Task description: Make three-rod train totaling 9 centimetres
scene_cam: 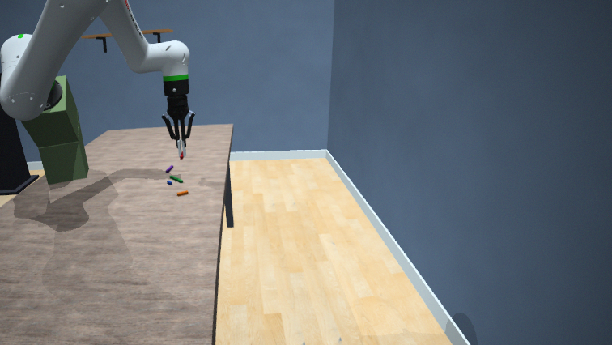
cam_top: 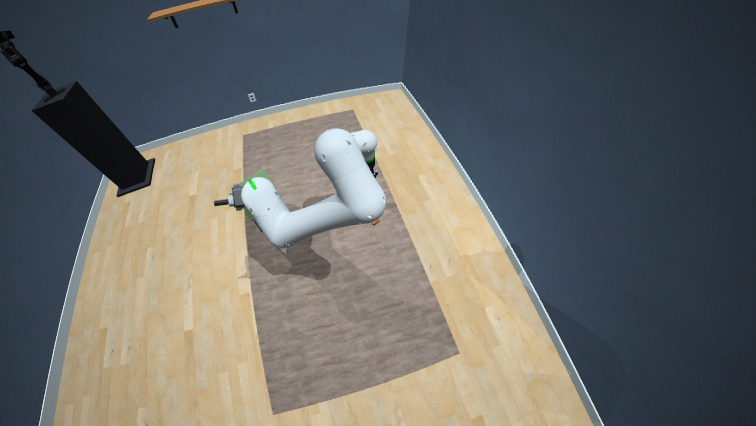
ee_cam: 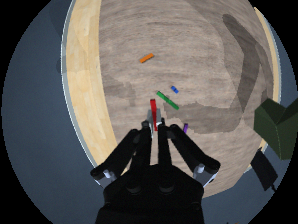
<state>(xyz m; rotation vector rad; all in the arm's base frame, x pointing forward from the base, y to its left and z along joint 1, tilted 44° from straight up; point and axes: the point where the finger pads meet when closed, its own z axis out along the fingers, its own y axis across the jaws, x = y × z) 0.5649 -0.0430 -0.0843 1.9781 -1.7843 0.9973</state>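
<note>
Now: the green rod 40 mm behind my hand and 130 mm below it. Also, from my hand: red rod: 30 mm below; purple rod: 80 mm behind, 110 mm to the left, 130 mm below; orange rod: 10 mm ahead, 130 mm to the right, 130 mm below.
</note>
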